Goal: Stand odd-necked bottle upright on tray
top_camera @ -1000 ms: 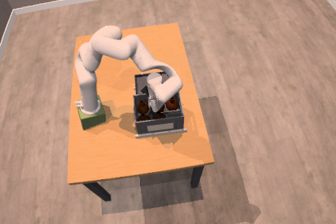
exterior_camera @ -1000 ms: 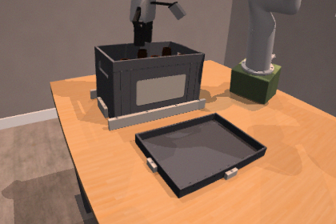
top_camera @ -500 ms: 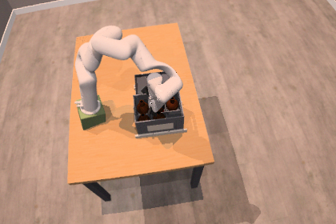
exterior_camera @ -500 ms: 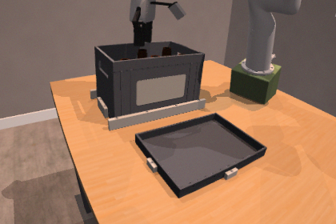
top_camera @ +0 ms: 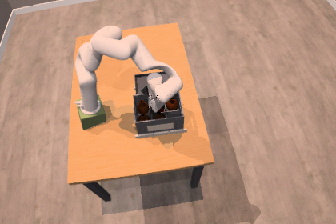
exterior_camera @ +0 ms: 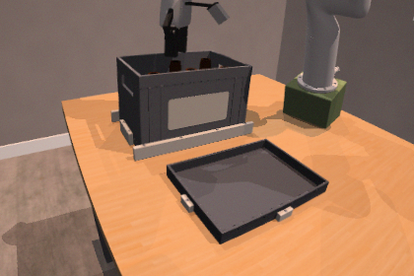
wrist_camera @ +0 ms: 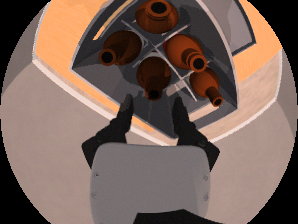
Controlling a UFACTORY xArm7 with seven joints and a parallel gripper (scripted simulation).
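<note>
My hand is 40 mm to the right of the crate and 110 mm above it. From my hand the other things lie so: dark tray: 310 mm to the left, 190 mm below; then glass bottle: 90 mm ahead, 80 mm to the left, 110 mm below.
</note>
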